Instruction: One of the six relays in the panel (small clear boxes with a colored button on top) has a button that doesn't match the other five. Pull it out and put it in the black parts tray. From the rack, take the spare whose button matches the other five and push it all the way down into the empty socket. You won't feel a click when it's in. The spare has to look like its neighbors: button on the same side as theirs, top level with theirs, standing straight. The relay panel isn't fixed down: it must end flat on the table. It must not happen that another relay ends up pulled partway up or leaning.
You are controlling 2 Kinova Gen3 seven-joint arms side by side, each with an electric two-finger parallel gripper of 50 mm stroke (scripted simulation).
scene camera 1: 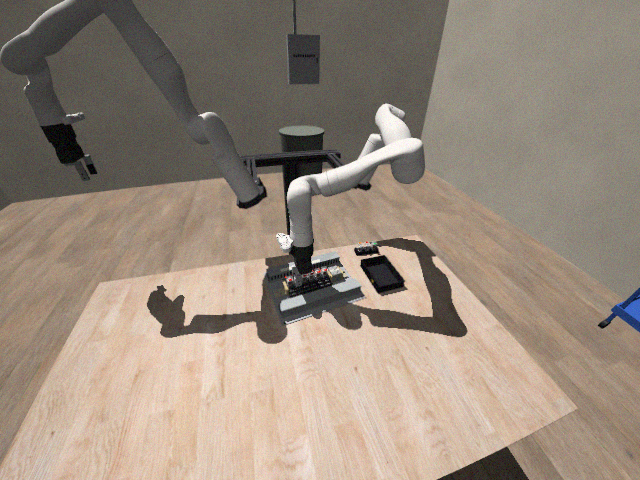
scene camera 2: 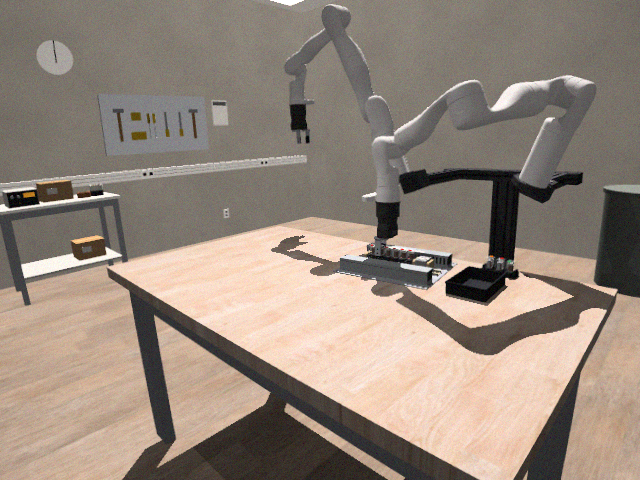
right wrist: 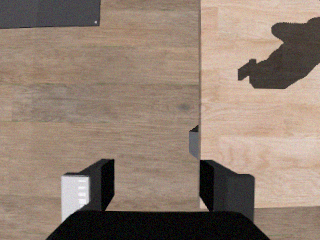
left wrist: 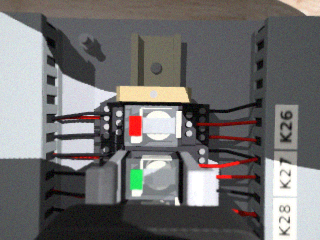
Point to a black parts tray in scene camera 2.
473, 276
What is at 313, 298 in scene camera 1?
A relay panel.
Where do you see a relay panel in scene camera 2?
429, 266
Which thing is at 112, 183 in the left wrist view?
My left gripper.
